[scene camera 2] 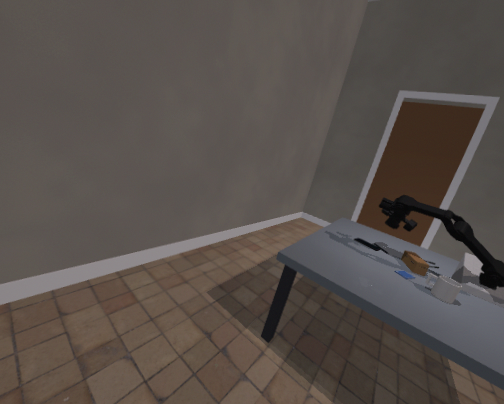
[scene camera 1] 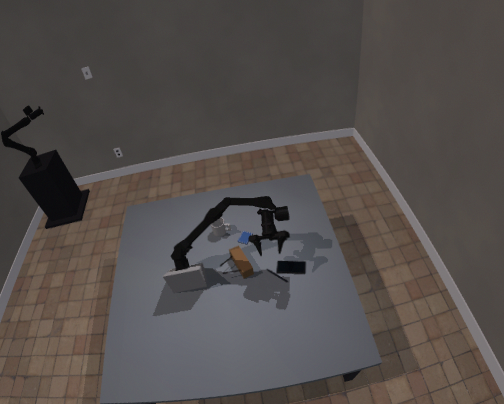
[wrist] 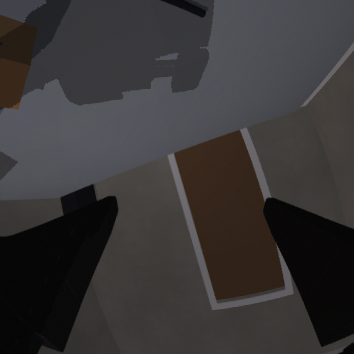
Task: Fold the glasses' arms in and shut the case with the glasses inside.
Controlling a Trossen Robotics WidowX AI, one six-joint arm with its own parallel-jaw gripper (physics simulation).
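Places are measured from the arm's base along level axes (x left, y back, z up), in centimetres.
Where they show: gripper, fingertip midpoint: (scene camera 1: 270, 255) (wrist: 191, 204); arm's base, link origin: (scene camera 2: 487, 281) (scene camera 1: 182, 268).
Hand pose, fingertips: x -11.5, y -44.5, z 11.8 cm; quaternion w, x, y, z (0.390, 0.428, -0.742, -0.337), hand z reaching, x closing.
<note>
Each offset is from my fingertips to the centre of the thing.
The brown case (scene camera 1: 241, 262) (scene camera 2: 414, 263) (wrist: 14, 82) lies on the table; part of it shows at the upper left edge of the wrist view. Thin dark glasses' arms (scene camera 1: 226, 261) stick out from its side toward the robot's base, unfolded. The lenses cannot be made out, and how far the lid stands open is too small to tell. My gripper (scene camera 1: 270, 253) (wrist: 191, 204) is open and empty. It hangs in the air above the table, beside the case on the side toward the black phone, with its fingers spread wide and apart from the case.
A blue cloth {dy +8.8, dx +29.5, dz -19.9 cm} (scene camera 1: 245, 237) (scene camera 2: 404, 274) lies near the case. A white mug {dy +21.1, dx +37.7, dz -15.4 cm} (scene camera 1: 218, 228) (scene camera 2: 445, 289) stands farther back. A black phone {dy -10.9, dx +2.8, dz -19.8 cm} (scene camera 1: 291, 267) (scene camera 2: 367, 244) and a dark pen {dy -2.0, dx +0.3, dz -19.7 cm} (scene camera 1: 277, 275) (wrist: 186, 7) lie on the table's other side. A pale block (scene camera 1: 185, 280) is at the arm's base.
</note>
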